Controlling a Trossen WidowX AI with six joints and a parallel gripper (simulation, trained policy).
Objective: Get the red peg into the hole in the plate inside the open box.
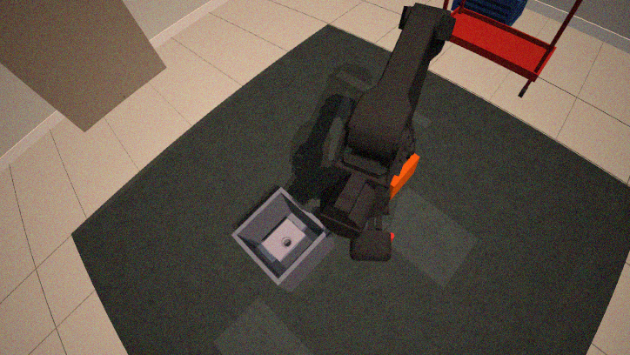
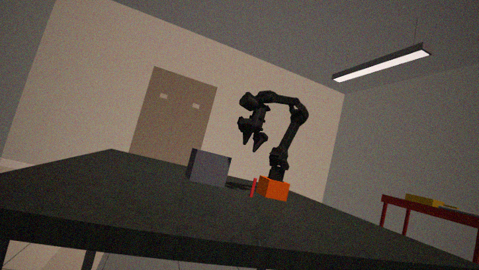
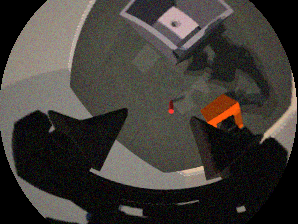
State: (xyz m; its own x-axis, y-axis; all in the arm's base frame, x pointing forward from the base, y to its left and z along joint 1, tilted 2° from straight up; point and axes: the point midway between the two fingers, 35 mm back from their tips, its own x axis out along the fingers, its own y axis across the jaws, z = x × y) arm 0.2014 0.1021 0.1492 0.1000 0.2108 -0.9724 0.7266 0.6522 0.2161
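Right now the red peg is 160 mm below my gripper tip, 50 mm behind it and 20 mm to the left of it. Also, from my gripper tip: pale plate 150 mm to the right, 150 mm below, 130 mm ahead.
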